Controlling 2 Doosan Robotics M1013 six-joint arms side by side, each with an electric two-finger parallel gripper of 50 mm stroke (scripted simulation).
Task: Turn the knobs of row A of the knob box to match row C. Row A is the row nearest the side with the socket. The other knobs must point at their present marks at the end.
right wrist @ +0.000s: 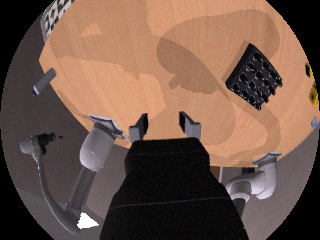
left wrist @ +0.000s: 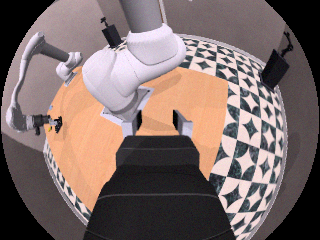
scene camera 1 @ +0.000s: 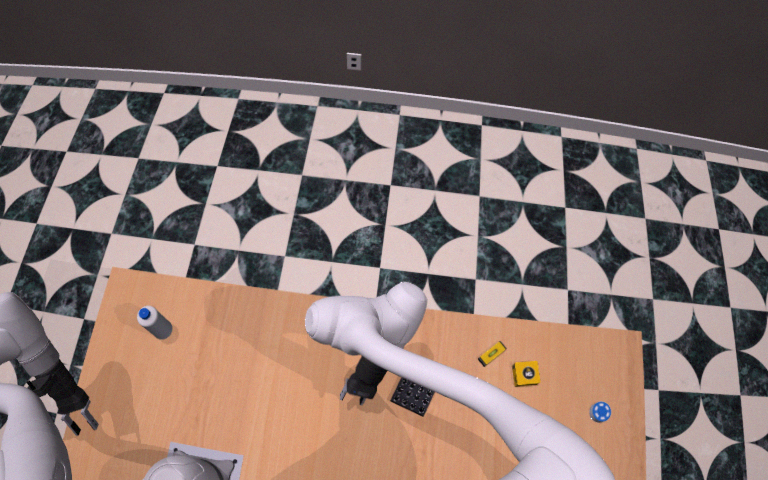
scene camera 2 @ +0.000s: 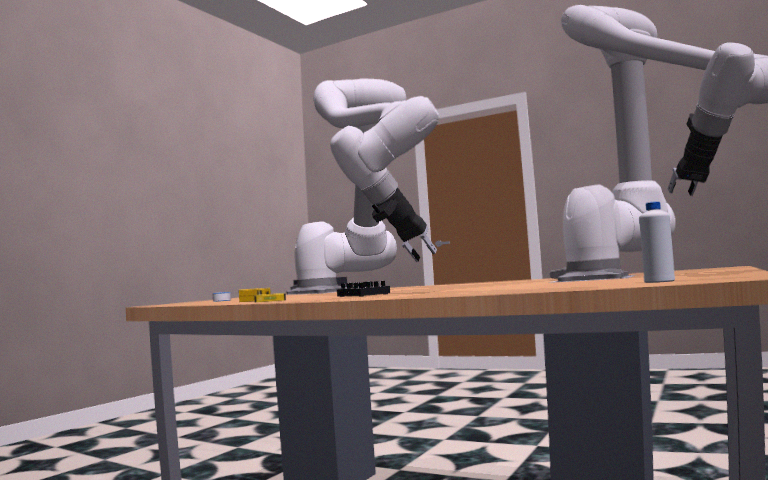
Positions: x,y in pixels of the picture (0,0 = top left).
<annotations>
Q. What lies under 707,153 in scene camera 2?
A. The left gripper.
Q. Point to a white bottle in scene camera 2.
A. At 657,253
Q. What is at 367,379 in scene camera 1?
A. The right gripper.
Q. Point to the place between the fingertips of the left gripper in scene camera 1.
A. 87,430
</annotations>
